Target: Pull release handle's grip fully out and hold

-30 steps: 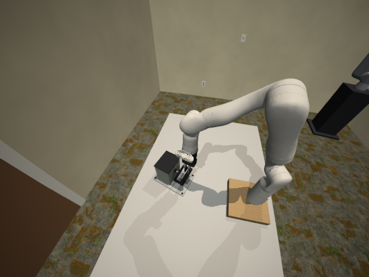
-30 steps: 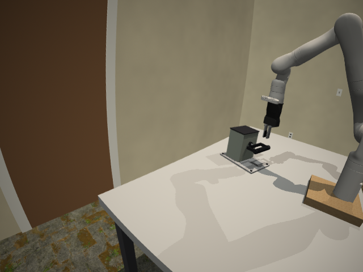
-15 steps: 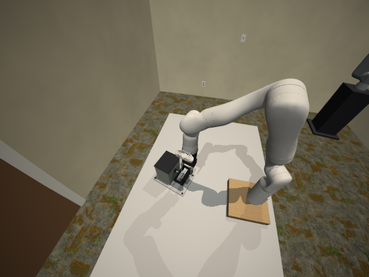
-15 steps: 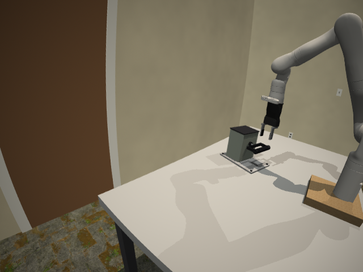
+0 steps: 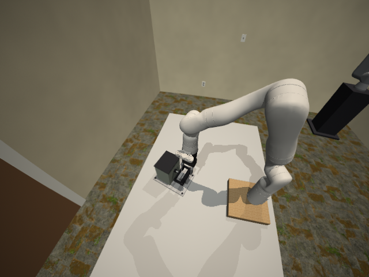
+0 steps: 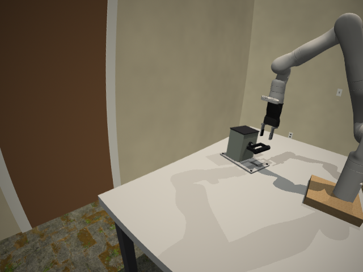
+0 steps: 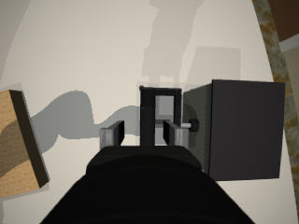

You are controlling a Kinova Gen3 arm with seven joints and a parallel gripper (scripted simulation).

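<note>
My hand is 10 cm short of the metal base plate, 2 cm to the left of it and 19 cm above it.
</note>
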